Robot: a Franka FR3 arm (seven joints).
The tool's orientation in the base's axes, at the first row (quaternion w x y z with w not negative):
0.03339, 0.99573, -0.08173, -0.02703
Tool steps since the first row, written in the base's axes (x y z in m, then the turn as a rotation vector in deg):
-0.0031, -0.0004, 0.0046, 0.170, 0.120, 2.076
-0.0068, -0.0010, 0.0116, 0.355, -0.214, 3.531
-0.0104, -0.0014, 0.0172, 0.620, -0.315, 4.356
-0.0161, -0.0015, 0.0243, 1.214, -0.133, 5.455
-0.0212, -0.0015, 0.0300, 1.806, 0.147, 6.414
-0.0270, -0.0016, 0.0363, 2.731, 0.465, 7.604
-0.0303, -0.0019, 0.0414, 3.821, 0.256, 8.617
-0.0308, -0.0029, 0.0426, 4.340, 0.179, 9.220
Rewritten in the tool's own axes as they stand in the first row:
-0.0032, 0.0012, -0.0044, 0.047, 0.002, -2.086
-0.0071, 0.0029, -0.0111, 0.214, 0.404, -3.526
-0.0108, 0.0043, -0.0164, 0.452, 0.519, -4.357
-0.0168, 0.0058, -0.0232, 0.954, 0.322, -5.499
-0.0221, 0.0070, -0.0285, 1.445, 0.019, -6.507
-0.0281, 0.0085, -0.0345, 2.246, -0.358, -7.767
-0.0315, 0.0097, -0.0393, 3.305, -0.256, -8.828
-0.0319, 0.0108, -0.0404, 3.800, -0.221, -9.454

